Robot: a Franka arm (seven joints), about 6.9 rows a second.
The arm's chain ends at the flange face. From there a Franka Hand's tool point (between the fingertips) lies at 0.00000 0.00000 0.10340 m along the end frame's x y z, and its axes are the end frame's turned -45 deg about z.
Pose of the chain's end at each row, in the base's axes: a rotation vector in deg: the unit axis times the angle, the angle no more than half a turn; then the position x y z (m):
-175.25, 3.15, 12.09, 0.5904, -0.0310, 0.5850
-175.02, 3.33, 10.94, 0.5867, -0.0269, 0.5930
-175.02, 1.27, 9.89, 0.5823, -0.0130, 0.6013
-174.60, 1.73, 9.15, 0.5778, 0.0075, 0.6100
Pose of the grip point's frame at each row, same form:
-160.80, -63.25, 8.52, 0.5764, -0.0230, 0.4829
-160.92, -63.10, 7.31, 0.5740, -0.0184, 0.4907
-160.37, -65.07, 6.32, 0.5707, -0.0045, 0.4989
-160.35, -64.57, 5.39, 0.5671, 0.0169, 0.5076

